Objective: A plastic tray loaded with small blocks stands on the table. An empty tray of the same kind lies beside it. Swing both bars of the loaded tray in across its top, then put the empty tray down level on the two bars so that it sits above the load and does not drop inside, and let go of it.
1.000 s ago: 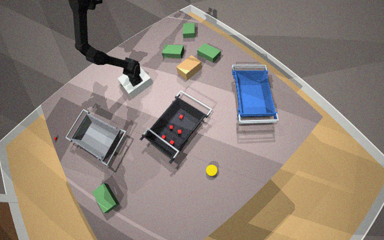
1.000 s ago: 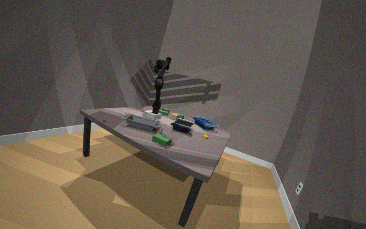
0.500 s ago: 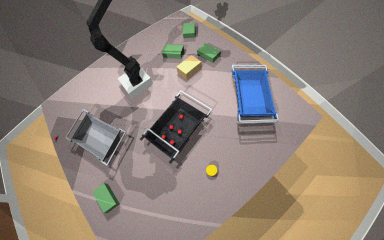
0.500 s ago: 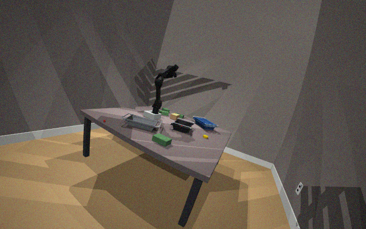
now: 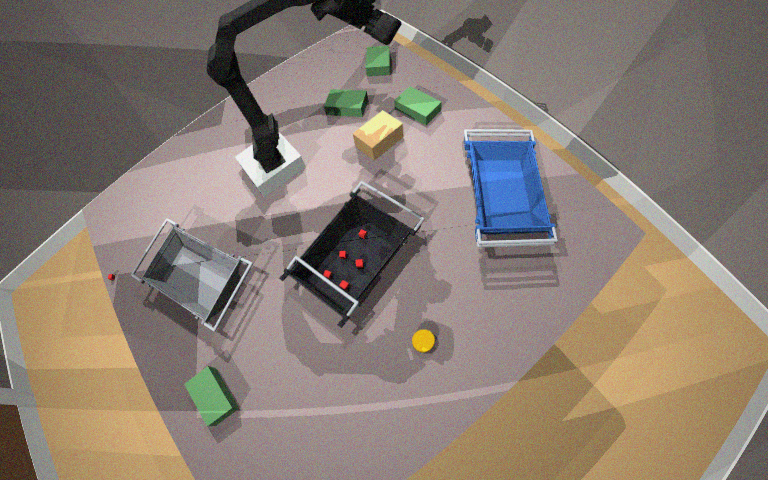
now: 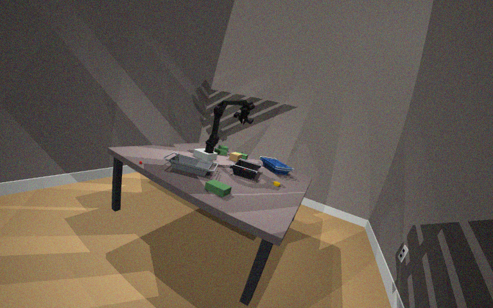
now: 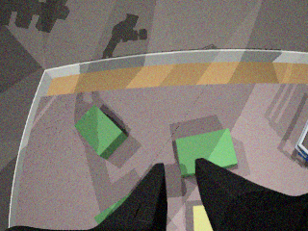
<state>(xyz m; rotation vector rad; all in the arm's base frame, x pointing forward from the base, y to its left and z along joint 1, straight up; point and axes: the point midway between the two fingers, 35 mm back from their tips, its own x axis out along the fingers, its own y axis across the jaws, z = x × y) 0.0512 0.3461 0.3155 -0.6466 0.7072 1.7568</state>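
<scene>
Now: gripper tip 72 cm to the left of the grey tray, 30 cm above it and 11 cm short of it. Also, from my gripper tip: yellow disc: 59 cm ahead, 34 cm below, 32 cm to the right; then orange block: 32 cm below, 7 cm to the right, 6 cm ahead.
</scene>
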